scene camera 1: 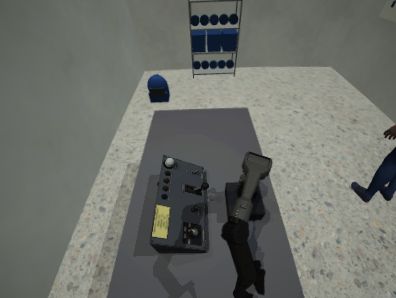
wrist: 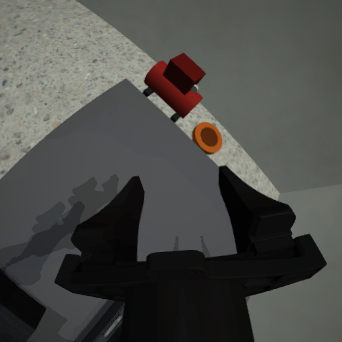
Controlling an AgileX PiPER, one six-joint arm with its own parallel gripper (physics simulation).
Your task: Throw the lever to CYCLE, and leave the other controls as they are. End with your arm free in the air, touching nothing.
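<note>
The dark control box (scene camera 1: 177, 200) lies on the grey table (scene camera 1: 200, 132) (wrist: 165, 145), left of the arm in the scene view. A lever with a black ball knob (scene camera 1: 205, 186) stands in a slot at its right side, knob leaning toward the right edge. A small black toggle (scene camera 1: 195, 209), a selector (scene camera 1: 193, 232) in a dark plate, a white knob (scene camera 1: 169, 162) and a column of round buttons are also on it. Labels are too small to read. My gripper (scene camera 1: 251, 289) (wrist: 179, 179) is open and empty, above the table and apart from the box.
The arm's black base (scene camera 1: 230, 202) stands right of the box. A blue helmet (scene camera 1: 158, 88), a rack (scene camera 1: 193, 70) and a person's legs (scene camera 1: 382, 175) show beyond the table. The wrist view shows a red tank-like machine (wrist: 172, 92) and an orange ring (wrist: 196, 137) beyond the table edge.
</note>
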